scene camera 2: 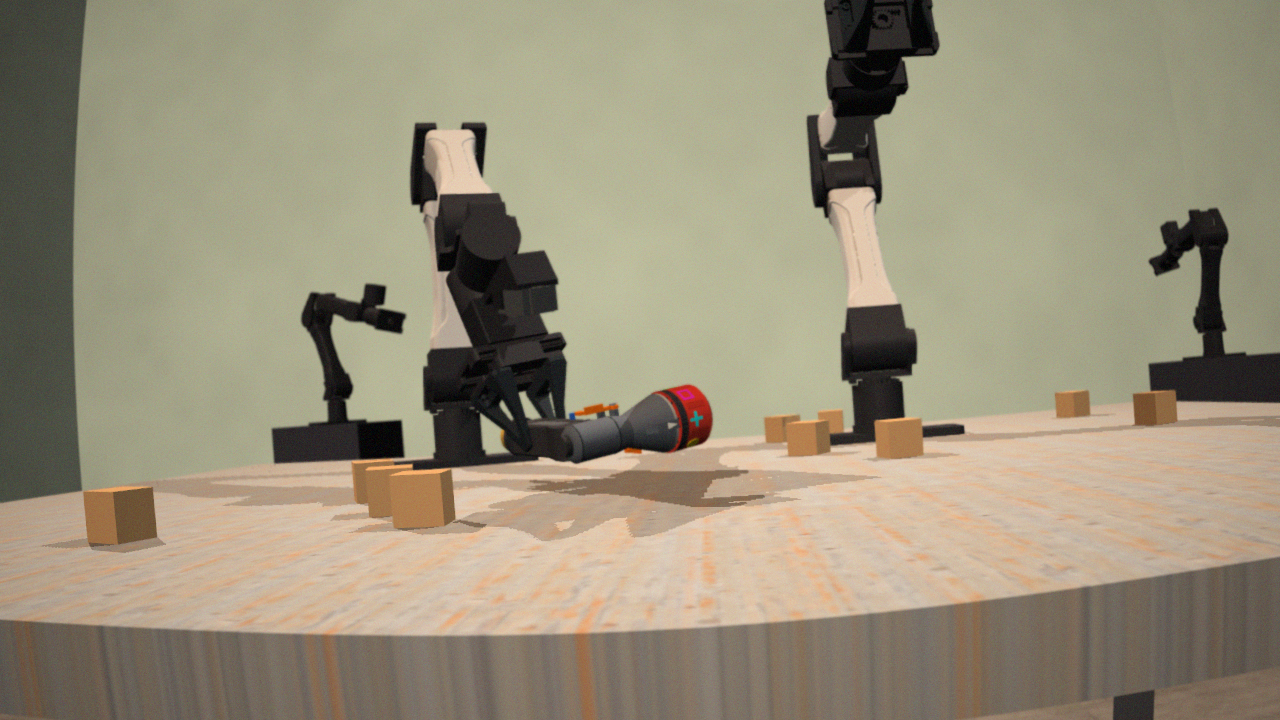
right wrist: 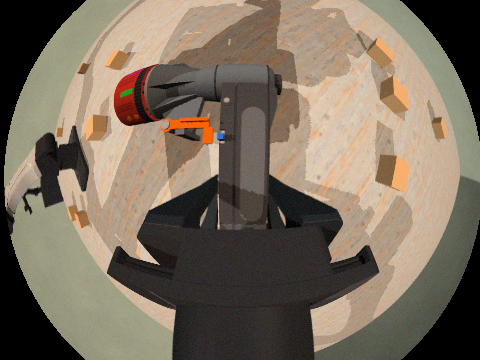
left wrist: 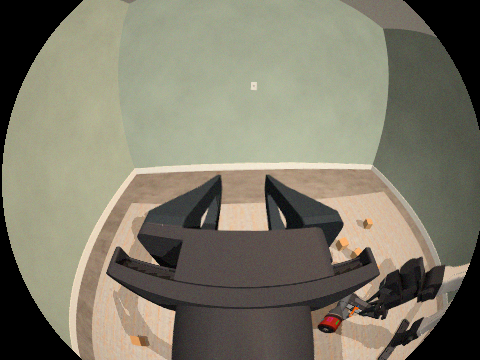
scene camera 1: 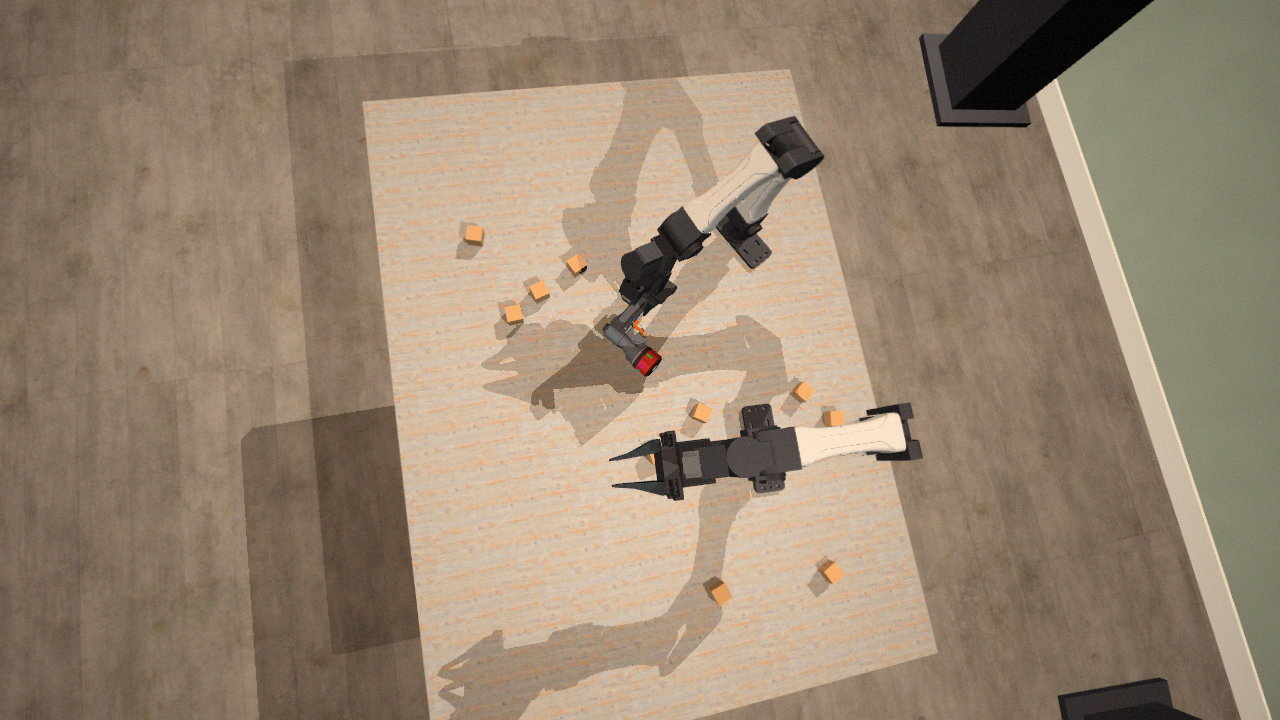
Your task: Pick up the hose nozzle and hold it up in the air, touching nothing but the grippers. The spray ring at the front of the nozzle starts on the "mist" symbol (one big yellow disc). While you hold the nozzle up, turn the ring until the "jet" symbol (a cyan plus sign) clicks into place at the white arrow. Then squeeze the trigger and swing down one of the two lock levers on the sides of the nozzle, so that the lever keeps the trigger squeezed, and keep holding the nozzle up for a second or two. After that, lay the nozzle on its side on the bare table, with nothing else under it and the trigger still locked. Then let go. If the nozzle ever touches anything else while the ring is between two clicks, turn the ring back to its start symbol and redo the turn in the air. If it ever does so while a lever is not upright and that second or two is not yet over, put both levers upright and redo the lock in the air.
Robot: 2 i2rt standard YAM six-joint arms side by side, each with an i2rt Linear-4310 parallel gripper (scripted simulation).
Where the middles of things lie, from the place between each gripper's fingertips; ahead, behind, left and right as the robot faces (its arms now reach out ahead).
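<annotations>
Red spray ring (scene camera 2: 693, 410): from my right hand, 130 mm to the left, 10 mm behind, 10 mm above.
From my left hand (scene camera 1: 610, 473): red spray ring 230 mm to the right, 120 mm behind, 350 mm below.
</annotations>
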